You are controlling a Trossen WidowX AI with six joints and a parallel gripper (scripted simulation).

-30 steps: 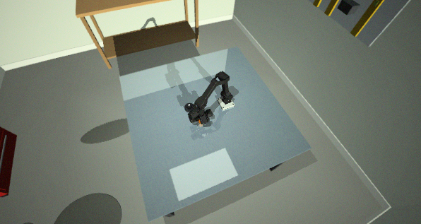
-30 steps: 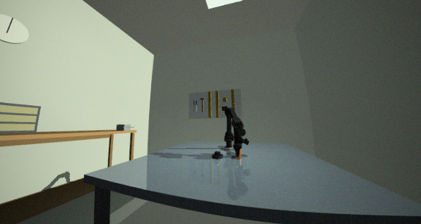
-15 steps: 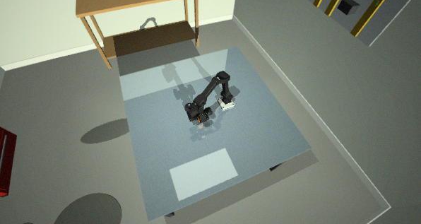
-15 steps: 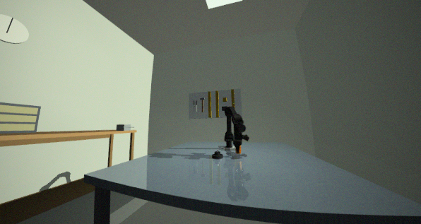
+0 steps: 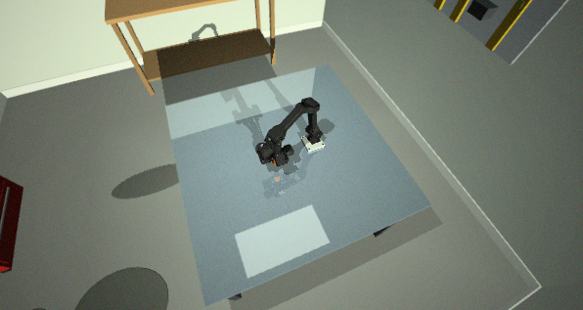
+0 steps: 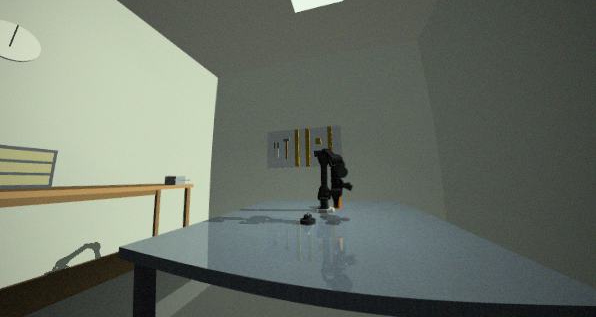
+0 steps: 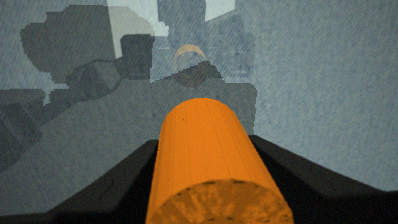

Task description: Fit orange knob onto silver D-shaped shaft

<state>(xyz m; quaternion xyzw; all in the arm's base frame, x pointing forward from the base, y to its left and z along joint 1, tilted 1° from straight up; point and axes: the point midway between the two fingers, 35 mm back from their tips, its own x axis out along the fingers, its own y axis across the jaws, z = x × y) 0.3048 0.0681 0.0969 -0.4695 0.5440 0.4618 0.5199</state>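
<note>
My gripper tip is now 2 cm short of the dark round pedestal, 16 cm to the left of it and 6 cm above it. From my gripper tip the other things lie so: orange knob (3 cm above).
</note>
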